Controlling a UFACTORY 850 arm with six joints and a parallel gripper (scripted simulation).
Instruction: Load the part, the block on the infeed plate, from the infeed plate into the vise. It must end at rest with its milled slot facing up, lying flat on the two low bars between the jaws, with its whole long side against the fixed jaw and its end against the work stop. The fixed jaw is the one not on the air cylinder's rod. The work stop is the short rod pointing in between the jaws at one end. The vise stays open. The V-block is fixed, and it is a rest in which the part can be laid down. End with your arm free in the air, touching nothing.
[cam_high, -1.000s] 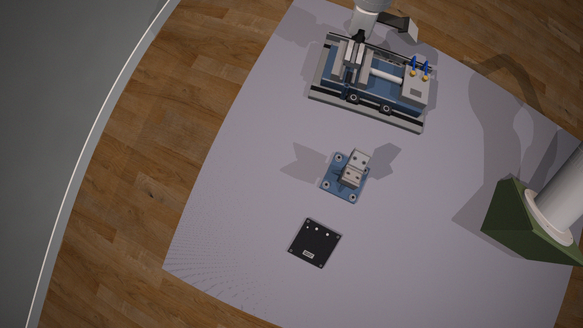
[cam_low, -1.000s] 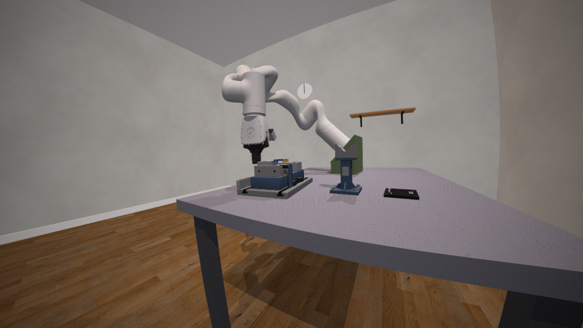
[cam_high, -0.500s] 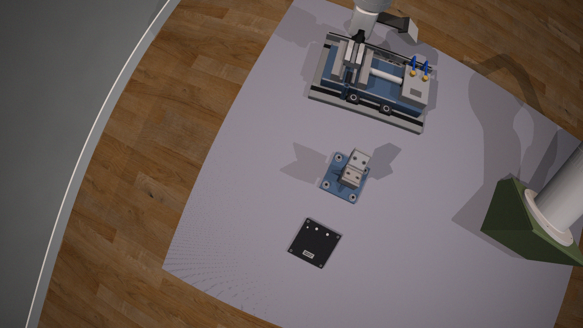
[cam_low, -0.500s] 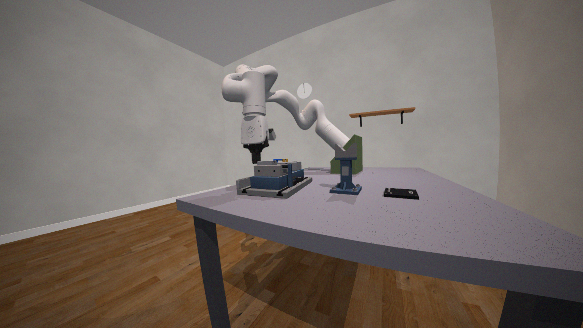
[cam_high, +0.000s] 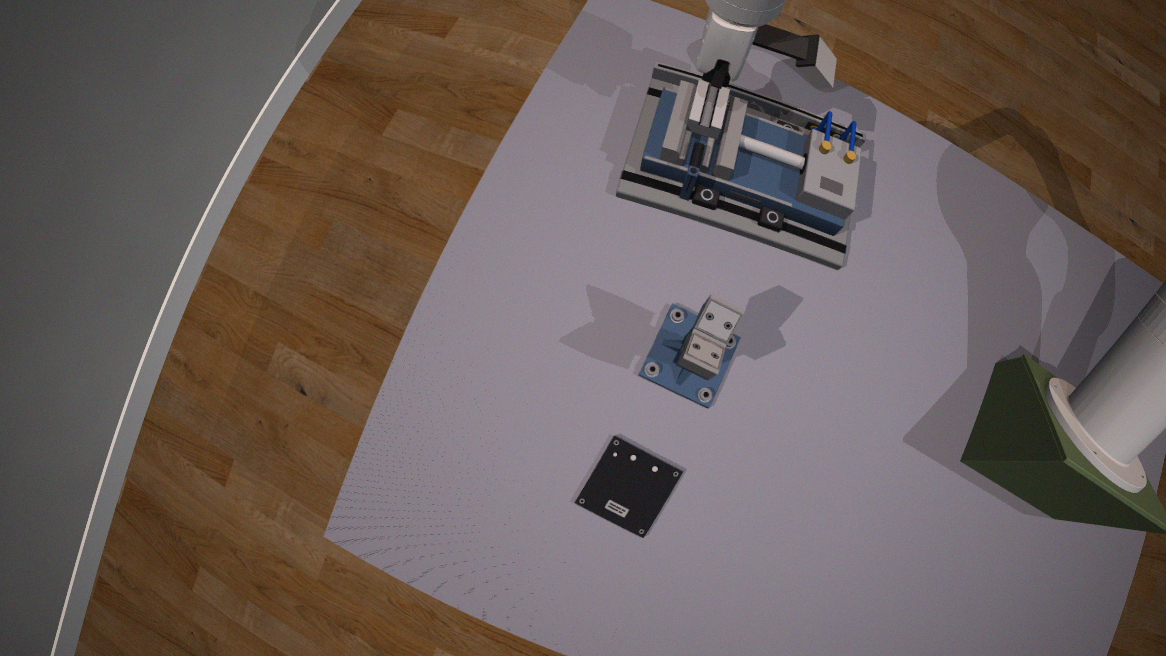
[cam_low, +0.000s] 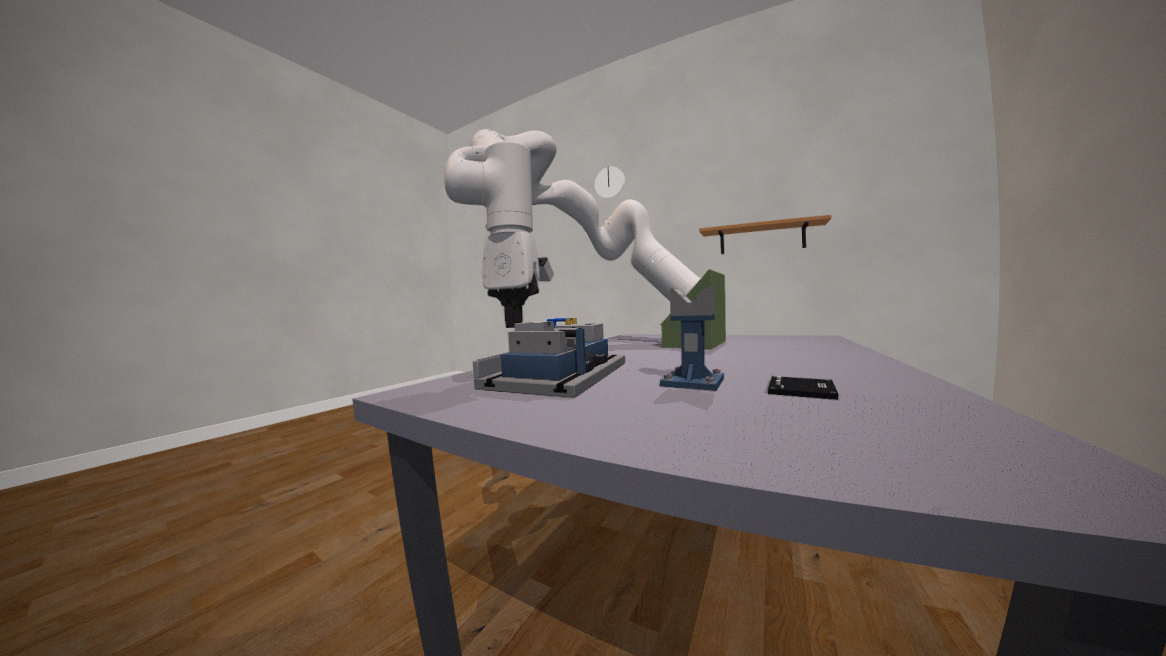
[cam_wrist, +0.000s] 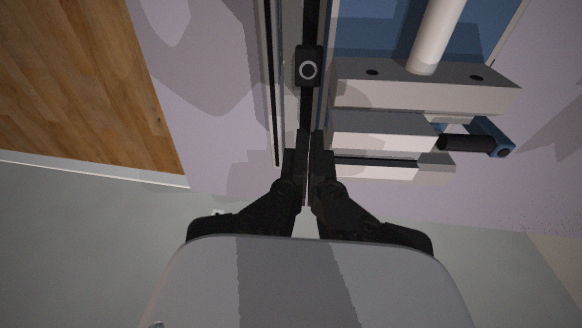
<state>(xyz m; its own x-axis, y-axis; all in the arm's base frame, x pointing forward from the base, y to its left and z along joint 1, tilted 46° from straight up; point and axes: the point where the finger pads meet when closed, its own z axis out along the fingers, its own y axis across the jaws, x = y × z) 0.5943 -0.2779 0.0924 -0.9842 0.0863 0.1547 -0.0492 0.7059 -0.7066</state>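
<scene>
Now: the part 4 cm to the left of my hand and 2 cm below it. Round my hand: moving jaw 6 cm to the left, 4 cm below, 4 cm behind; then work stop 11 cm to the left, 3 cm below, 1 cm behind; then fixed jaw 7 cm to the left, 4 cm below, 3 cm ahead.
</scene>
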